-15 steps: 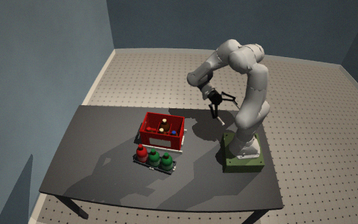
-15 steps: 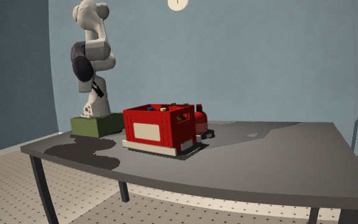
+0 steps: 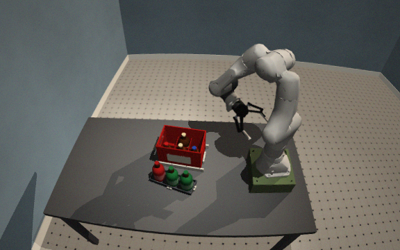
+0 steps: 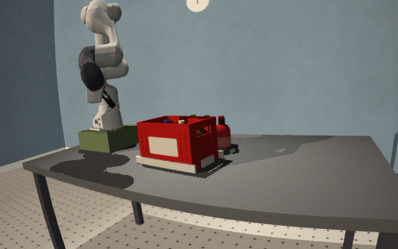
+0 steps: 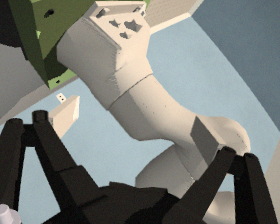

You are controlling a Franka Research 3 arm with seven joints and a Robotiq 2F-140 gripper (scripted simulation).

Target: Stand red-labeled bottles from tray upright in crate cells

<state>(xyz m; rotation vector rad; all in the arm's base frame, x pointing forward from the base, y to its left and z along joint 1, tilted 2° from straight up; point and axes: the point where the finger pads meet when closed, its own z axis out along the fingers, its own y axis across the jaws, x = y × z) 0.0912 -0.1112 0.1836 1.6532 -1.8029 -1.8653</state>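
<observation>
Right now the red-labeled bottle is 550 mm ahead of my hand, 210 mm to the left of it and 210 mm below it. Also, from my hand: red crate: 440 mm ahead, 20 mm to the left, 210 mm below.
</observation>
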